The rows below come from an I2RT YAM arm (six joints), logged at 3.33 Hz.
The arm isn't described. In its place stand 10 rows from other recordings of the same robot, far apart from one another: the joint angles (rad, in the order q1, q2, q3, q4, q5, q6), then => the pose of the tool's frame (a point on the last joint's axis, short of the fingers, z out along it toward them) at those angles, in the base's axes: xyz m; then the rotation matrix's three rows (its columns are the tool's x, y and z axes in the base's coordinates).
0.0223 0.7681 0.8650 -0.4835 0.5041 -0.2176 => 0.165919 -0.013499 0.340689; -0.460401 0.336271 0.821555; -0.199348 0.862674 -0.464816; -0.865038 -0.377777 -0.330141
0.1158 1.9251 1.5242 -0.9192 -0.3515 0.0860 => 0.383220 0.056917 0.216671; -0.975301 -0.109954 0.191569; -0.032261 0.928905 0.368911; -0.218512 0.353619 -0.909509
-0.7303 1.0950 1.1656 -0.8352 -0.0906 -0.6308 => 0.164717 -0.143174 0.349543; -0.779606 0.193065 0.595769; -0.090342 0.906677 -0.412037; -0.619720 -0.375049 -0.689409
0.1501 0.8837 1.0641 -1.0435 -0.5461 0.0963 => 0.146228 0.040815 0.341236; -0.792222 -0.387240 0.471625; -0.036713 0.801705 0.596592; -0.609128 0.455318 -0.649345
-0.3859 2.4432 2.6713 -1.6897 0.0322 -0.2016 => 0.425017 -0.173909 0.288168; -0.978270 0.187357 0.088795; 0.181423 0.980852 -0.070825; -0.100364 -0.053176 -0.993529
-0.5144 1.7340 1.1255 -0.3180 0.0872 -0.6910 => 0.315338 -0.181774 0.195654; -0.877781 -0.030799 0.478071; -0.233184 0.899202 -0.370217; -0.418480 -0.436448 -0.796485
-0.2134 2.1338 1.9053 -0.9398 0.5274 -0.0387 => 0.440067 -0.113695 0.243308; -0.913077 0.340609 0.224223; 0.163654 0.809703 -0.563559; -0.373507 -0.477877 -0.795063
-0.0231 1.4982 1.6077 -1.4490 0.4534 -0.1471 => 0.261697 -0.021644 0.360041; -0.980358 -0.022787 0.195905; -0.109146 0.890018 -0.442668; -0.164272 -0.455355 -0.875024
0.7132 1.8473 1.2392 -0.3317 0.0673 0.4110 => 0.298055 0.254684 0.188317; -0.808605 -0.326940 0.489151; -0.172443 0.926576 0.334246; -0.562514 0.185923 -0.805612
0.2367 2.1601 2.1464 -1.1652 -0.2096 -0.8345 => 0.439690 0.113683 0.289039; -0.376139 -0.871601 0.314375; -0.836265 0.465442 0.289871; -0.398975 -0.153869 -0.903960
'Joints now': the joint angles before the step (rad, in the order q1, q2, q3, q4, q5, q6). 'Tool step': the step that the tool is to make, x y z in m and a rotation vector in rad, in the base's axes. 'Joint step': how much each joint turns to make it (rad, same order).
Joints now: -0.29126 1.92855 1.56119 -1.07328 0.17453 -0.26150
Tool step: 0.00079 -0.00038 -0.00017 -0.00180 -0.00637 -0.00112
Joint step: -0.00036 0.00078 0.00001 0.00725 0.00000 0.00078
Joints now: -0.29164 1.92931 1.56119 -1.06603 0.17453 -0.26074
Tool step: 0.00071 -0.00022 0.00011 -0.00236 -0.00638 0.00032
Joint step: 0.00002 0.00001 0.00003 0.00683 0.00038 -0.00036
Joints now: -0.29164 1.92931 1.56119 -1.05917 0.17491 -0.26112
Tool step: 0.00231 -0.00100 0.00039 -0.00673 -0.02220 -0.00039
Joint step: -0.00077 -0.00001 -0.00002 0.02328 -0.00001 -0.00039
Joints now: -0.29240 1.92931 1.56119 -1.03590 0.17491 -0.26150
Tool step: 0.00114 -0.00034 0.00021 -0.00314 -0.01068 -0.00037
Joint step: 0.00001 0.00000 0.00001 0.01105 -0.00001 0.00039
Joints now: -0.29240 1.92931 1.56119 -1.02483 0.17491 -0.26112
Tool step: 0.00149 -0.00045 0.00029 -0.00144 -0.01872 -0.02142
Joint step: 0.00000 0.00001 0.00001 0.01449 -0.00001 0.02213
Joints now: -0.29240 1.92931 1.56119 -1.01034 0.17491 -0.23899
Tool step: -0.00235 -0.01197 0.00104 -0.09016 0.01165 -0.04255
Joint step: -0.02327 -0.00001 0.00000 0.01563 0.09156 0.00114
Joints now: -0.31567 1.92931 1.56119 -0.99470 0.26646 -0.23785
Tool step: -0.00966 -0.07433 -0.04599 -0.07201 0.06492 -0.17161
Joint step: -0.17471 0.13047 0.00002 0.10566 0.08927 -0.02174
